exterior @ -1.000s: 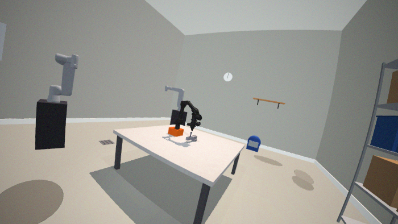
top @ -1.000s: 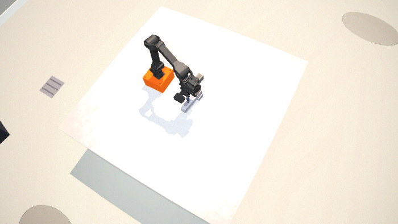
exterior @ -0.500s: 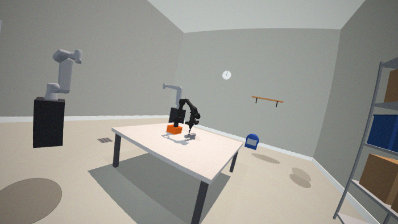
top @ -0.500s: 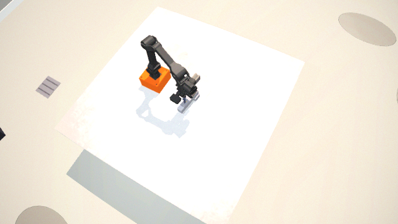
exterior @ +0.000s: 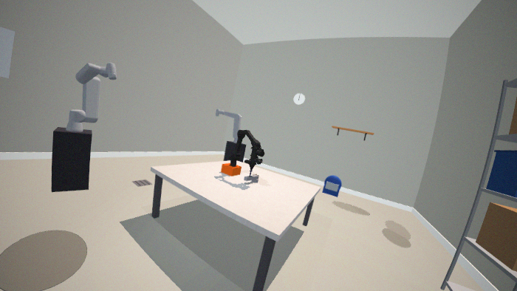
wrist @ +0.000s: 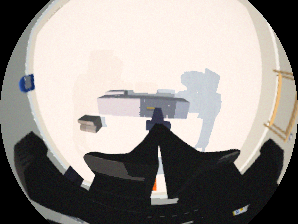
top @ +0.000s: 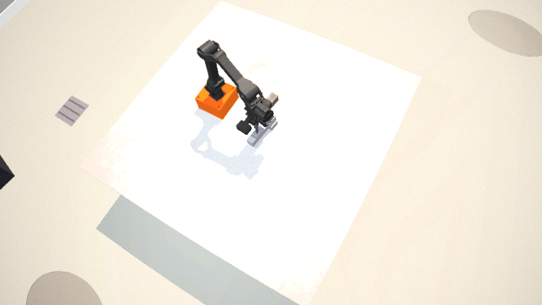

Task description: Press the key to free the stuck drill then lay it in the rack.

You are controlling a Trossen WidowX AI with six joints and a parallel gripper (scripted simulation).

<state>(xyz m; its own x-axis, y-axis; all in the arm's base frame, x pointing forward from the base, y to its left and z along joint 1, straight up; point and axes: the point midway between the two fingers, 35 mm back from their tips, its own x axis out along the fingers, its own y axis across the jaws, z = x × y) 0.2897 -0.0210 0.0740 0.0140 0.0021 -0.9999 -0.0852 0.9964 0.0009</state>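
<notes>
My gripper tip is 30 mm above the dark blue drill. From my gripper tip the other things lie so: grey-brown block 190 mm to the left, 110 mm below, 90 mm behind; pale grey fixture 90 mm below, 30 mm to the left.
</notes>
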